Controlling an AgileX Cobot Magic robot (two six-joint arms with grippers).
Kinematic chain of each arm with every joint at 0, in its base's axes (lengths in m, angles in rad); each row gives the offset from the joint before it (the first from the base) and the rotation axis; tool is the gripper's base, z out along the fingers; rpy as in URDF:
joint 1: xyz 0 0 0.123 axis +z
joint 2: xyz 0 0 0 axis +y
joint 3: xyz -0.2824 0 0.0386 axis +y
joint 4: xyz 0.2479 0 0.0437 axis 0.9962 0 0.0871
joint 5: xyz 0 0 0 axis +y
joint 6: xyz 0.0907 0 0.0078 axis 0.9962 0 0.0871
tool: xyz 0 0 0 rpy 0 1.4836 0
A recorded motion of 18 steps. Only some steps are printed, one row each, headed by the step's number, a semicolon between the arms.
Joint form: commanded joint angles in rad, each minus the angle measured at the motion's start. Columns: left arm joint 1, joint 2, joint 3, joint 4, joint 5, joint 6; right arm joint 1, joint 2, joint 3, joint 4, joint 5, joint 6.
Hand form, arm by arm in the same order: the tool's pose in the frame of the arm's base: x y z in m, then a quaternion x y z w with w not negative. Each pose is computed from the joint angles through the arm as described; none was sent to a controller.
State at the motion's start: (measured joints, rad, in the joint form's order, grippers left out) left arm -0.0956 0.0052 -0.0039 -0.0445 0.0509 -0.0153; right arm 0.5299 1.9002 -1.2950 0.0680 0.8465 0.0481
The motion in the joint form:
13: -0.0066 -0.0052 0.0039 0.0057 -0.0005 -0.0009; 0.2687 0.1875 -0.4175 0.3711 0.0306 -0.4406
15: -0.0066 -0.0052 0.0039 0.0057 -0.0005 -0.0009; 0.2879 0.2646 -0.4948 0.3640 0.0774 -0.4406
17: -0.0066 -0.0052 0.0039 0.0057 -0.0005 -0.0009; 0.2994 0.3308 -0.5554 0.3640 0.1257 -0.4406
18: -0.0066 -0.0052 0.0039 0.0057 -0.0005 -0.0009; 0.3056 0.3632 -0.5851 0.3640 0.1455 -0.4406
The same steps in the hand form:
13: 0.0562 -0.0059 0.2085 0.01710 0.69375 -0.05719 0.71773; 0.2978 0.3485 0.2219 -0.45129 0.84899 0.22778 0.15385
15: 0.0562 -0.0059 0.2085 0.01710 0.69375 -0.05719 0.71773; 0.2995 0.3641 0.2064 -0.46732 0.84532 0.22384 0.13012
17: 0.0562 -0.0059 0.2085 0.01710 0.69375 -0.05719 0.71773; 0.3005 0.3748 0.1906 -0.47804 0.84383 0.22093 0.10305
18: 0.0562 -0.0059 0.2085 0.01710 0.69375 -0.05719 0.71773; 0.3007 0.3801 0.1827 -0.48293 0.84270 0.21963 0.09159

